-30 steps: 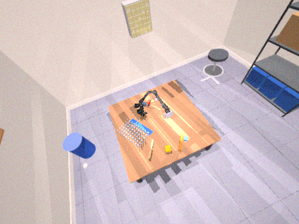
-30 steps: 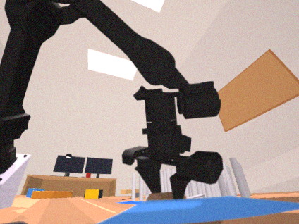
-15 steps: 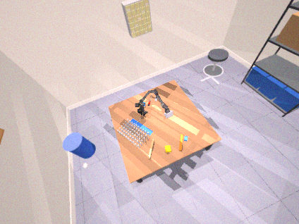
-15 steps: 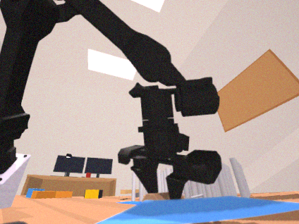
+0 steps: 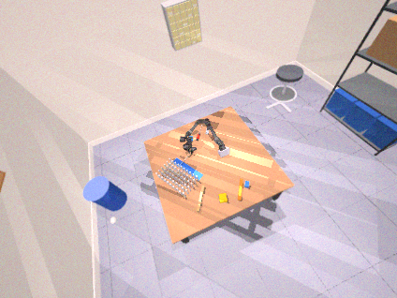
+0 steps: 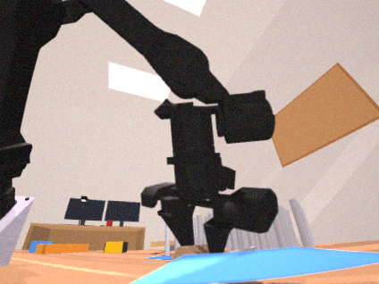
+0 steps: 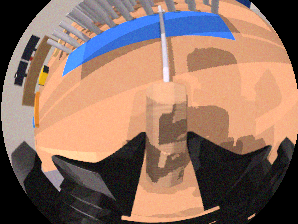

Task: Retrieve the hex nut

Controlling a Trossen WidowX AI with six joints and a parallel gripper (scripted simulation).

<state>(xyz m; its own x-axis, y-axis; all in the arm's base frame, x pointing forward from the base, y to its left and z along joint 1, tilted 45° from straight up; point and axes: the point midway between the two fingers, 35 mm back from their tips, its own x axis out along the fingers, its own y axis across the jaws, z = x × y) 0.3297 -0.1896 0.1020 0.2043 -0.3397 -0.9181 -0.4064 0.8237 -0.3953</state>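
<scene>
My gripper tip is now 26 cm past the orange bar and 66 cm to the right of it. Round my gripper tip: blue taped strip: 12 cm ahead, 15 cm to the left, 2 cm below.
</scene>
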